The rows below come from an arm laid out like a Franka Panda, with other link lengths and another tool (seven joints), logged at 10 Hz.
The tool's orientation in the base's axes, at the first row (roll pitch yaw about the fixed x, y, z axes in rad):
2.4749 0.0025 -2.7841
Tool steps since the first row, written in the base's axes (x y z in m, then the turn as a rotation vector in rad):
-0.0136 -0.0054 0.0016 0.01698 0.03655 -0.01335
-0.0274 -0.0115 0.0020 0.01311 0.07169 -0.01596
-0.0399 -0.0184 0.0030 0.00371 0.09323 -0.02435
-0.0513 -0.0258 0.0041 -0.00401 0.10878 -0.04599
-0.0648 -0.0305 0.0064 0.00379 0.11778 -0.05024
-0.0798 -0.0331 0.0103 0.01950 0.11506 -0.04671
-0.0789 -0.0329 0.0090 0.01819 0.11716 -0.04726
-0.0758 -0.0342 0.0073 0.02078 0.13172 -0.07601
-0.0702 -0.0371 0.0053 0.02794 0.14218 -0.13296
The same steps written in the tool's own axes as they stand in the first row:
0.0146 0.0008 -0.0015 -0.02866 0.01394 0.02805
0.0297 0.0004 -0.0024 -0.03733 0.03924 0.05131
0.0438 -0.0007 -0.0045 -0.03604 0.05250 0.07241
0.0571 -0.0023 -0.0072 -0.03419 0.05269 0.10009
0.0714 -0.0006 -0.0088 -0.04464 0.05453 0.10698
0.0863 0.0041 -0.0102 -0.05841 0.05037 0.09926
0.0854 0.0032 -0.0092 -0.05792 0.05193 0.10119
0.0830 0.0003 -0.0093 -0.06537 0.04415 0.13167
0.0787 -0.0046 -0.0106 -0.07559 0.01465 0.18096

